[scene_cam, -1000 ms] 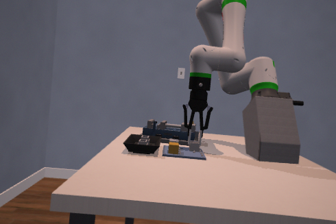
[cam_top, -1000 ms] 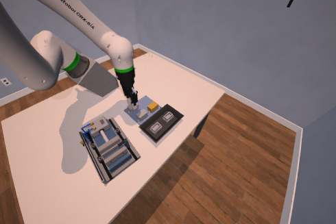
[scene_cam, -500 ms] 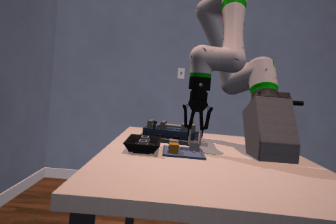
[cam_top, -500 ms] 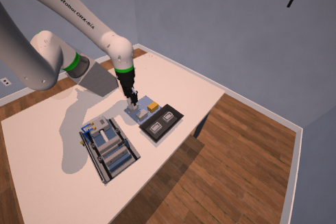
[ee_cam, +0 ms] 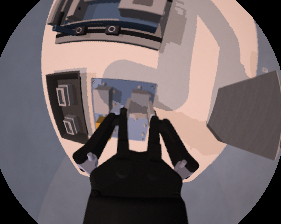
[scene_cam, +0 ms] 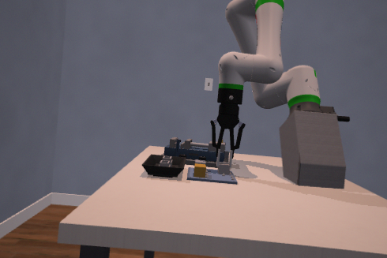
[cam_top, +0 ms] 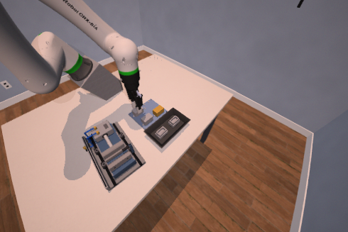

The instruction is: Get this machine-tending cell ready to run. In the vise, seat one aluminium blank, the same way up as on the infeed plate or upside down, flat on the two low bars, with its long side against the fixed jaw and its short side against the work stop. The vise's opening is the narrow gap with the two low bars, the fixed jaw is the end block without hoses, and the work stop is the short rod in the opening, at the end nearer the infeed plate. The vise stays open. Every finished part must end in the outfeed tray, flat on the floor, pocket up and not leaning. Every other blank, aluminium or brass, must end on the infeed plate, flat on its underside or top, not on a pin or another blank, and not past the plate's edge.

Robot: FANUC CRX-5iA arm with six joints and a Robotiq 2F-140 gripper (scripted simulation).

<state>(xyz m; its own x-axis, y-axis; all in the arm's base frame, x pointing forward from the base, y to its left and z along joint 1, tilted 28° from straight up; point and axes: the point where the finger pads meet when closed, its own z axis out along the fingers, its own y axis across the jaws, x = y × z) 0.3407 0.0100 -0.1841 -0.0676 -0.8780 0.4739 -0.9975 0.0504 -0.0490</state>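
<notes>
The vise lies 90 mm ahead of my hand, 250 mm to the right of it and 20 mm below it. Also, from my hand: brass blank: 100 mm ahead, 80 mm to the left, 40 mm below.
</notes>
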